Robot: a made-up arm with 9 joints. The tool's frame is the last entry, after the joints. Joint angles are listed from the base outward.
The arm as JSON. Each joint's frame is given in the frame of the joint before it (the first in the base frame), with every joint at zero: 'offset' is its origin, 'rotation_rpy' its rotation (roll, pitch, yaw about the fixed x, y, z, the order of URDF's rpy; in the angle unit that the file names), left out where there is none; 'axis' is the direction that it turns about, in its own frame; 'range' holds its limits. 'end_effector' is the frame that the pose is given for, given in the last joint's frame.
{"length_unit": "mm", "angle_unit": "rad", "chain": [
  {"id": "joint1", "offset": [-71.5, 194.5, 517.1], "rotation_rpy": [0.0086, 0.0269, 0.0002], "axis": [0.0, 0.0, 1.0], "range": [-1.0, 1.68]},
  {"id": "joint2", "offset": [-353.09, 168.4, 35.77], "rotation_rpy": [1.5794, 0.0, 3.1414], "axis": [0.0, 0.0, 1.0], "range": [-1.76, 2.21]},
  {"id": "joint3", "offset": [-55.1, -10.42, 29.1], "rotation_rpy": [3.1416, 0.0, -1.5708], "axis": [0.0, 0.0, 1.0], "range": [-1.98, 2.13]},
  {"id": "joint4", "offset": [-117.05, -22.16, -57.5], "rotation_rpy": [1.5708, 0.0, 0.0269], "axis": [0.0, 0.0, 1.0], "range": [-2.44, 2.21]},
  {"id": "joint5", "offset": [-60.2, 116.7, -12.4], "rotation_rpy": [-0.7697, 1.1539, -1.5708], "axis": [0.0, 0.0, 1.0], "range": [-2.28, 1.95]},
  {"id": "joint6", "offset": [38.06, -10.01, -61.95], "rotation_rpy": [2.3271, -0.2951, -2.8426], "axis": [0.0, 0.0, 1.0], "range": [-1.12, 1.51]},
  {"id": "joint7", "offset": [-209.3, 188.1, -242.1], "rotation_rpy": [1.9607, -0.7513, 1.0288], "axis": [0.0, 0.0, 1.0], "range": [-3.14, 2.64]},
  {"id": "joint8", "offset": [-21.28, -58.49, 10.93], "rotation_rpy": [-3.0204, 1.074, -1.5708], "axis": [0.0, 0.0, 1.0], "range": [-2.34, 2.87]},
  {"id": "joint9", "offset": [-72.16, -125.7, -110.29], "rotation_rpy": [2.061, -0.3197, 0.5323], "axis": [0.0, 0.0, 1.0], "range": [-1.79, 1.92]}
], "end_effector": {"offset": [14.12, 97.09, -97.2], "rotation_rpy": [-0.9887, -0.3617, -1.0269]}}
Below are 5 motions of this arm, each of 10 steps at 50 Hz.
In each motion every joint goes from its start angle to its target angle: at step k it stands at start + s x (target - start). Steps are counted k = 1, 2, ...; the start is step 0. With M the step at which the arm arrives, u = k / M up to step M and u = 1 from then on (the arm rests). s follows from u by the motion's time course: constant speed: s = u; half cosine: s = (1 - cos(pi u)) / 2; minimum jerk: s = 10 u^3 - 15 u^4 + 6 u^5.
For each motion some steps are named. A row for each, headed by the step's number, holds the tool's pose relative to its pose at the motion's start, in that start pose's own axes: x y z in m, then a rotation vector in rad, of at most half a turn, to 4 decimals.
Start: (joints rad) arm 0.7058 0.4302 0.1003 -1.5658 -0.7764 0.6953 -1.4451 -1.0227 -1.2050
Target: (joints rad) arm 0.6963 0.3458 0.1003 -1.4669 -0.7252 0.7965 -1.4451 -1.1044 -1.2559
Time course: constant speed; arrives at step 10
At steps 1, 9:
1: 0.0020 -0.0013 0.0021 0.0114 0.0113 -0.0033
9: 0.0202 -0.0130 0.0181 0.1026 0.1046 -0.0320

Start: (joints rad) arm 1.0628 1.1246 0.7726 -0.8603 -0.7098 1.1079 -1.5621 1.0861 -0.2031
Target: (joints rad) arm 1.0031 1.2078 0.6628 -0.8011 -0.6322 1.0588 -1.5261 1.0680 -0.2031
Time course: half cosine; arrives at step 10
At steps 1, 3, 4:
1: -0.0038 0.0024 -0.0007 0.0022 0.0013 -0.0081
3: -0.0316 0.0210 -0.0053 0.0178 0.0107 -0.0685
4: -0.0523 0.0363 -0.0082 0.0291 0.0176 -0.1150

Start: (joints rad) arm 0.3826 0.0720 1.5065 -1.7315 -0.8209 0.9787 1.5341 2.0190 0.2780
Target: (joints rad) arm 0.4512 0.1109 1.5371 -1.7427 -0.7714 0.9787 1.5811 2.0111 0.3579
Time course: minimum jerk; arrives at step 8
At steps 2, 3, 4, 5, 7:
2: -0.0038 -0.0012 -0.0008 0.0117 -0.0137 0.0011
3: -0.0101 -0.0031 -0.0023 0.0310 -0.0365 0.0030
4: -0.0182 -0.0055 -0.0043 0.0562 -0.0665 0.0056
5: -0.0262 -0.0078 -0.0066 0.0813 -0.0967 0.0084
7: -0.0352 -0.0103 -0.0096 0.1100 -0.1316 0.0120

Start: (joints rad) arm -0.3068 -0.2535 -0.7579 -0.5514 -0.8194 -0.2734 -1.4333 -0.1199 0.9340
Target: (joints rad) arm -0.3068 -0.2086 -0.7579 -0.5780 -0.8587 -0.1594 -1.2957 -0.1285 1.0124
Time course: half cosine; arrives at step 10
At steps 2, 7, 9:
2: 0.0019 0.0004 -0.0009 -0.0056 0.0006 -0.0020
7: 0.0160 0.0036 -0.0081 -0.0490 0.0075 -0.0104
9: 0.0197 0.0045 -0.0101 -0.0609 0.0100 -0.0106

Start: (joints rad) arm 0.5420 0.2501 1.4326 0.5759 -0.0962 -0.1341 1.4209 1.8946 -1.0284
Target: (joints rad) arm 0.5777 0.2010 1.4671 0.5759 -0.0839 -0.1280 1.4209 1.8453 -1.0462
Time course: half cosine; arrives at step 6
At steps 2, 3, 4, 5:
2: 0.0002 0.0035 -0.0064 0.0189 -0.0108 -0.0168
3: 0.0005 0.0071 -0.0128 0.0378 -0.0219 -0.0332
4: 0.0010 0.0106 -0.0192 0.0566 -0.0333 -0.0494
5: 0.0014 0.0132 -0.0239 0.0704 -0.0419 -0.0610

